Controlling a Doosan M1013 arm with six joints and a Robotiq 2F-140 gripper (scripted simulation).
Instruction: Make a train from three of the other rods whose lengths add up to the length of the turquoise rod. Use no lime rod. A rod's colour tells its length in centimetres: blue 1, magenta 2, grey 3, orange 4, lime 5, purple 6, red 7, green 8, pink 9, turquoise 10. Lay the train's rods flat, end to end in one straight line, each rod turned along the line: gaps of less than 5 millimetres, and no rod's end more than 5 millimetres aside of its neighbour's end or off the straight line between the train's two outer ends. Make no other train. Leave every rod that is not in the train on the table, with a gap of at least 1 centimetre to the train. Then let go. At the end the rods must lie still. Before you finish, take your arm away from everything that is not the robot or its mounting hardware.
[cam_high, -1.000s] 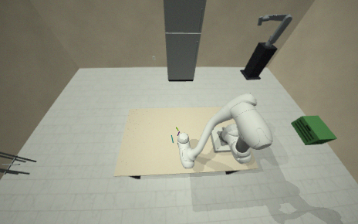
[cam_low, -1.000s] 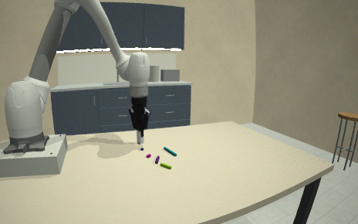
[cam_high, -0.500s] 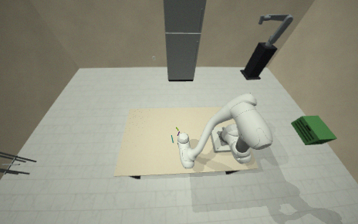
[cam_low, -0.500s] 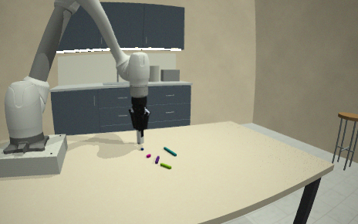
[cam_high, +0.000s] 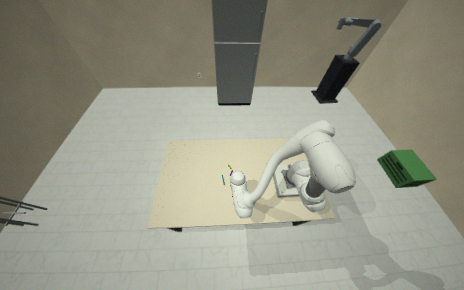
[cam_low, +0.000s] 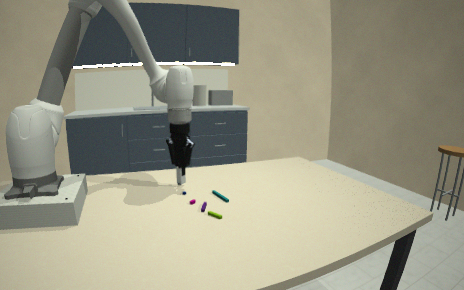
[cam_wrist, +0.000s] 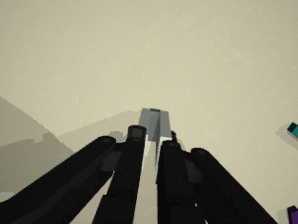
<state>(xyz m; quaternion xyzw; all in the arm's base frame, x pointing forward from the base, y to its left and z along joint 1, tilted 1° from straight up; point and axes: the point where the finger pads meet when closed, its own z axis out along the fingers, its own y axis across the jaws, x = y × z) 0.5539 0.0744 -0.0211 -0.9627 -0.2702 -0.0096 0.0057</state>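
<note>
Right now the small blue rod is 90 mm to the right of my hand, 40 mm below it and 20 mm behind it. Also, from my hand: turquoise rod (170 mm to the right, 90 mm ahead, 40 mm below); grey rod (30 mm below); magenta rod (180 mm to the right, 40 mm below, 20 mm behind).
</note>
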